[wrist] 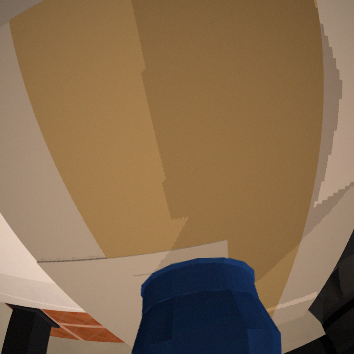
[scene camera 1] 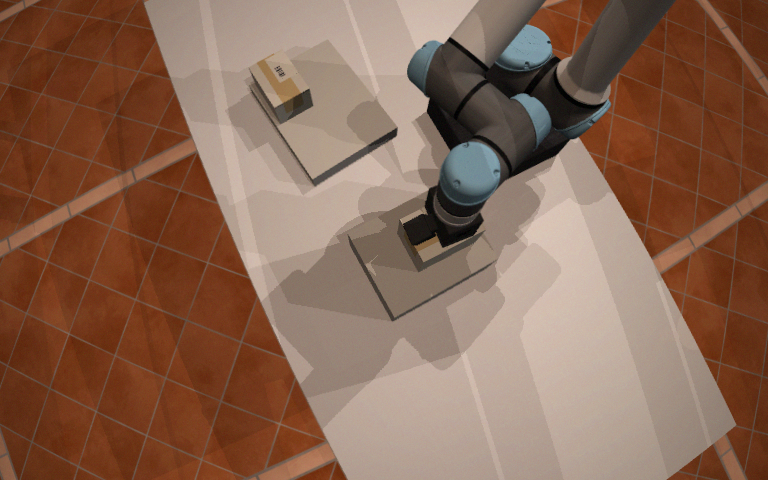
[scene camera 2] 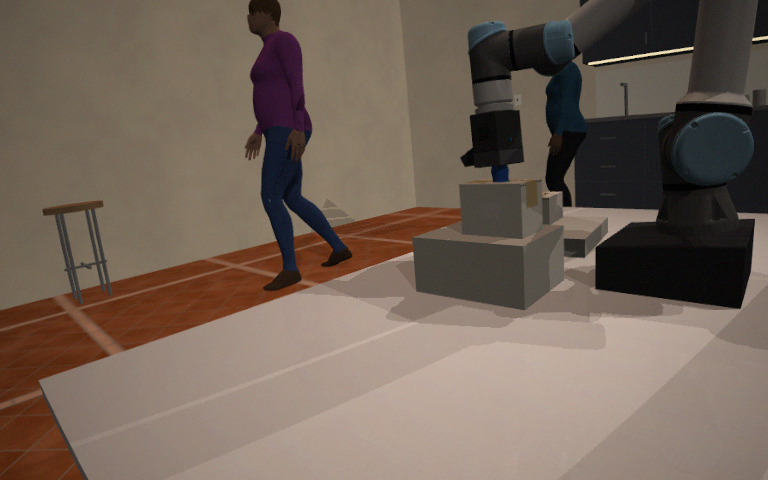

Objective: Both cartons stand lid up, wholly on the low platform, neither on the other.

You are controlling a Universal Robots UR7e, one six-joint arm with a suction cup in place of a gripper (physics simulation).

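Pixels of known places: hand at its tool point: [wrist: 193,254] [scene camera 2: 501,188]; arm's base at its link origin: [wrist: 331,274] [scene camera 2: 696,227].
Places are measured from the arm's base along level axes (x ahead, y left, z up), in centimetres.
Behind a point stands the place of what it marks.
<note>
One carton [scene camera 1: 429,250] @[x 33.9, y 30.3, z 12.1 cm] [scene camera 2: 498,210] @[x 27.1, y 31.0, z 7.0 cm] [wrist: 175,123] with tan tape stands lid up on the tall grey block [scene camera 1: 411,290] @[x 38.5, y 34.9, z 1.7 cm] [scene camera 2: 477,267] @[x 28.4, y 36.7, z -3.2 cm]. My blue suction cup [scene camera 2: 500,173] [wrist: 198,263] presses down on its lid; in scene camera 1 the arm's wrist hides the cup. The carton still rests on the block. The second carton [scene camera 1: 279,83] @[x 48.9, y -20.2, z 2.8 cm] [scene camera 2: 552,206] @[x 43.4, y -19.2, z -0.4 cm] stands lid up, label showing, at the far corner of the low platform [scene camera 1: 334,143] @[x 41.4, y -4.6, z -5.5 cm] [scene camera 2: 582,233] @[x 29.3, y -9.4, z -5.5 cm].
The arm's black base [scene camera 1: 449,129] @[x 15.1, y 2.7, z -3.0 cm] [scene camera 2: 611,267] @[x 10.5, y 17.7, z -5.4 cm] stands beside the block and platform. A person in purple [scene camera 2: 279,143] walks on the tiled floor at the left; another person [scene camera 2: 563,124] stands behind the arm by a dark cabinet [scene camera 2: 601,162].
</note>
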